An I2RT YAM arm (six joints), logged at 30 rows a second.
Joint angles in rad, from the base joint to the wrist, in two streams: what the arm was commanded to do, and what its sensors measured. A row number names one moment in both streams.
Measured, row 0: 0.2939 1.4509 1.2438 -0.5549 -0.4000 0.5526
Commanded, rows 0 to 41: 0.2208 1.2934 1.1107 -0.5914 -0.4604 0.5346; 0.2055 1.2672 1.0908 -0.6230 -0.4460 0.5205; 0.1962 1.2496 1.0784 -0.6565 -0.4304 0.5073; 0.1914 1.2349 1.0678 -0.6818 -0.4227 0.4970; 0.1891 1.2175 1.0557 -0.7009 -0.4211 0.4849; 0.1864 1.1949 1.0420 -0.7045 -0.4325 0.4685; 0.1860 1.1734 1.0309 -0.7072 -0.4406 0.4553; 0.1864 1.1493 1.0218 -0.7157 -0.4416 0.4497; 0.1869 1.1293 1.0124 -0.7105 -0.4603 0.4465; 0.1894 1.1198 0.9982 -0.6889 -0.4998 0.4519; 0.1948 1.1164 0.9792 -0.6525 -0.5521 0.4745; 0.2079 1.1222 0.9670 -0.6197 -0.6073 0.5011; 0.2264 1.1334 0.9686 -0.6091 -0.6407 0.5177; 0.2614 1.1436 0.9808 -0.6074 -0.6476 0.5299; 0.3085 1.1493 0.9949 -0.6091 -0.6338 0.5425; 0.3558 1.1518 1.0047 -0.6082 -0.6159 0.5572; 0.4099 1.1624 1.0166 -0.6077 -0.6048 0.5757; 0.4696 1.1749 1.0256 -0.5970 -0.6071 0.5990; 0.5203 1.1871 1.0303 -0.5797 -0.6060 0.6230; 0.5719 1.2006 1.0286 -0.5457 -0.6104 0.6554; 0.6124 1.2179 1.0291 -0.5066 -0.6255 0.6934; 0.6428 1.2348 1.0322 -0.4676 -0.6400 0.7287; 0.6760 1.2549 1.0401 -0.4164 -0.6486 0.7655; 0.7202 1.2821 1.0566 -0.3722 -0.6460 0.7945; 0.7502 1.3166 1.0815 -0.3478 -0.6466 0.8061; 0.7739 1.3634 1.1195 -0.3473 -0.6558 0.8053; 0.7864 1.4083 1.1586 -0.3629 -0.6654 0.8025; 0.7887 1.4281 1.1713 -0.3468 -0.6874 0.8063; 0.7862 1.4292 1.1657 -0.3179 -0.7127 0.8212; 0.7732 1.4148 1.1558 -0.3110 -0.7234 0.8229; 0.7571 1.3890 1.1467 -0.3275 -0.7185 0.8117; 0.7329 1.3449 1.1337 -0.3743 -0.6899 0.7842; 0.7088 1.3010 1.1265 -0.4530 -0.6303 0.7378; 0.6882 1.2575 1.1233 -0.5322 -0.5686 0.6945; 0.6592 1.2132 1.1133 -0.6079 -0.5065 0.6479; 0.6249 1.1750 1.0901 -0.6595 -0.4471 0.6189; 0.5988 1.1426 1.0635 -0.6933 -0.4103 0.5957; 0.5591 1.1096 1.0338 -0.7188 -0.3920 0.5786; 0.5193 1.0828 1.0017 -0.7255 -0.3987 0.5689; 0.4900 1.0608 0.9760 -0.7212 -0.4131 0.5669; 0.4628 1.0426 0.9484 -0.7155 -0.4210 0.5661; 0.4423 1.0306 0.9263 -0.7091 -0.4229 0.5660
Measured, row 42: 0.4820 1.0401 0.9951 -0.6147 -0.4614 0.6193
